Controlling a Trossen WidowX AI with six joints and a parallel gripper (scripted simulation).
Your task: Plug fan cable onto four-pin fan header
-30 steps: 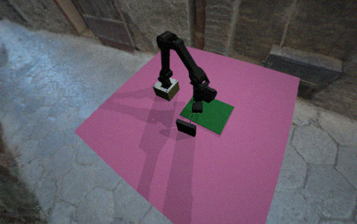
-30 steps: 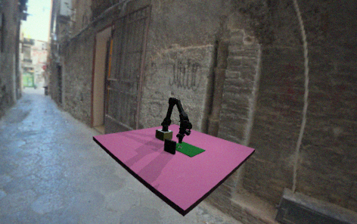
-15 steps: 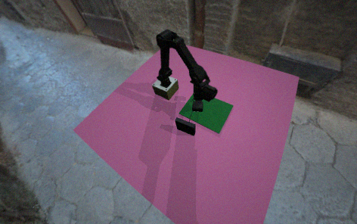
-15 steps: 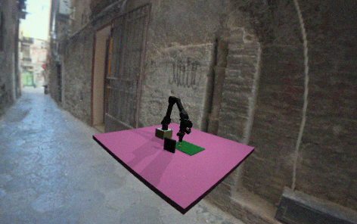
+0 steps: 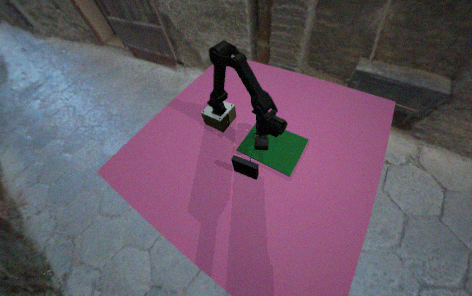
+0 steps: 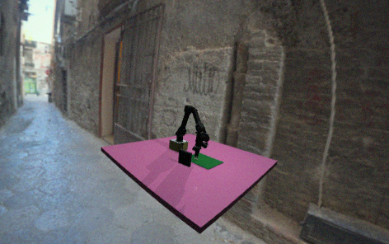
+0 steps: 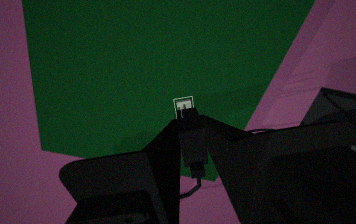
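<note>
The black plug is 10 mm behind my gripper tip and 10 mm above it. From my gripper tip the other things lie so: green board 60 mm below, 50 mm ahead, 40 mm to the left; black fan 160 mm to the right, 10 mm above.
</note>
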